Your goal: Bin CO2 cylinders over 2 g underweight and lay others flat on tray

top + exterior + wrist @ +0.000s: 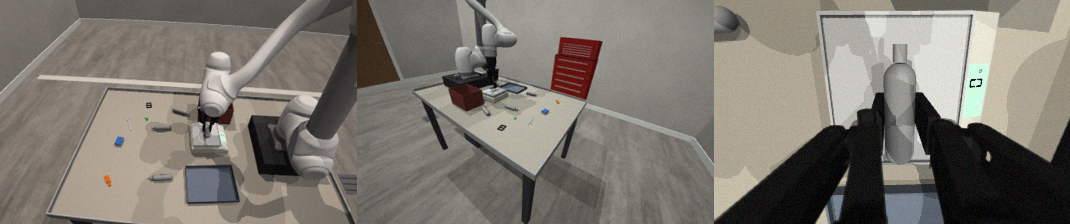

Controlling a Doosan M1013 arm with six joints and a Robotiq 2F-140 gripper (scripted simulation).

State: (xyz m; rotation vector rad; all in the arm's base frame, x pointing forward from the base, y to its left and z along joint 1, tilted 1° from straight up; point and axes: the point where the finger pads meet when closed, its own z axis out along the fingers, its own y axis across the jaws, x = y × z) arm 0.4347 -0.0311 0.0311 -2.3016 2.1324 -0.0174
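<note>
Now: hand 7 cm above the scale plate. The rest, counted from my hand: blue-grey tray (27 cm to the left, 11 cm below, 2 cm behind); red scrap bin (22 cm to the right, 9 cm below, 6 cm behind); white scale (8 cm below, 1 cm behind).
</note>
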